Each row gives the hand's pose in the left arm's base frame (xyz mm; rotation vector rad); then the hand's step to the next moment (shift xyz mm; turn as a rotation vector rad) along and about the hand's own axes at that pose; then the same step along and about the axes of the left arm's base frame.
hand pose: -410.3 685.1 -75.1 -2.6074 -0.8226 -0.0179
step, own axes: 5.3 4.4 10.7 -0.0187 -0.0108 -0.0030
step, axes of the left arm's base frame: 5.7 3.7 -10.8 -0.0211 -0.0033 0.0043
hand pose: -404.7 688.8 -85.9 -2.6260 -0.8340 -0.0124
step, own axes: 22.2 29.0 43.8 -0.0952 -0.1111 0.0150
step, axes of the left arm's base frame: 29.8 6.4 -48.2 -0.1419 0.0360 0.0141
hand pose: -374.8 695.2 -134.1 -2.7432 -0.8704 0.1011
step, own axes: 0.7 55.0 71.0 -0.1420 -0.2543 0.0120
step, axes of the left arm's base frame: 21.0 -26.8 -83.1 -0.2595 0.1210 0.0547
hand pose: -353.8 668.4 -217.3 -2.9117 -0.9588 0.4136
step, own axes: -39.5 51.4 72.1 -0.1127 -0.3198 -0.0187
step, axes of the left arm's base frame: -20.1 -67.5 -66.7 -0.2665 0.1923 0.0857
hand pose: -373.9 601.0 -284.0 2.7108 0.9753 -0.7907
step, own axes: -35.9 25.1 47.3 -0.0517 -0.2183 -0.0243
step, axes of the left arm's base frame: -27.7 -53.9 -22.0 -0.1606 0.1487 0.0550
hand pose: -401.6 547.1 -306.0 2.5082 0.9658 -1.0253
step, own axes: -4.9 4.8 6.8 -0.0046 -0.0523 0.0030
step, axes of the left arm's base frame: -2.9 -9.1 -1.5 -0.0390 0.0353 0.0014
